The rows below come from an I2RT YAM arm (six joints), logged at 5 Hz.
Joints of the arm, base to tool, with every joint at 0 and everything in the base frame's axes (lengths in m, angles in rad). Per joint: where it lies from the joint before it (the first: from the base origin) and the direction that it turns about. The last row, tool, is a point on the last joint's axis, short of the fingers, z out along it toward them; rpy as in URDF.
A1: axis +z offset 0 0 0.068
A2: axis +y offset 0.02 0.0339 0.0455
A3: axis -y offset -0.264 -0.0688 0
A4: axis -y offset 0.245 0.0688 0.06
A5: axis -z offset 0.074 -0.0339 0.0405
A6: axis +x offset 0.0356 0 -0.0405
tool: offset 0 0 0 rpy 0 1.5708 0
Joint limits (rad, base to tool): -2.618..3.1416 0..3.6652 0..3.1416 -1.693..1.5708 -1.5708..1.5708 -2.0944..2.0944
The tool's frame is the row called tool.
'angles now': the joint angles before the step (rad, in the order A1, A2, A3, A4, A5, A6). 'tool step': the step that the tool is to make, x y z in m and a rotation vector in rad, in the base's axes. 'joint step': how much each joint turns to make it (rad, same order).
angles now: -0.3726, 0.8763, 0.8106, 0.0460, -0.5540, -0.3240
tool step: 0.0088, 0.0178, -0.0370, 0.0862, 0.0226, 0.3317
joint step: 0.0596, 0.0292, -0.1408, 0.1769, -0.2735, 0.0893
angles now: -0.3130, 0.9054, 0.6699, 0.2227, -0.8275, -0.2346
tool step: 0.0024, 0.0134, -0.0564, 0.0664, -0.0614, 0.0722
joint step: 0.0649, 0.0624, -0.2550, 0.4466, -0.0031, 0.1200
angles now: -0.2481, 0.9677, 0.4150, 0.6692, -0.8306, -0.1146
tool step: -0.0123, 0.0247, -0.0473, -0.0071, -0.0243, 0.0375
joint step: 0.1196, 0.0456, -0.1970, 0.2553, 0.0811, -0.0177
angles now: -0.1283, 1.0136, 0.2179, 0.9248, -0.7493, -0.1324
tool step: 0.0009, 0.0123, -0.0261, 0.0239, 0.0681, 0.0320
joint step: 0.0686, 0.1106, -0.0600, 0.1127, 0.0381, 0.0183
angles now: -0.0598, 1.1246, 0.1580, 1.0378, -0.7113, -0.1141
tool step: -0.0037, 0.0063, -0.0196, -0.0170, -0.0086, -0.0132
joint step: 0.0389, 0.1145, -0.0614, 0.1687, 0.0509, -0.0260
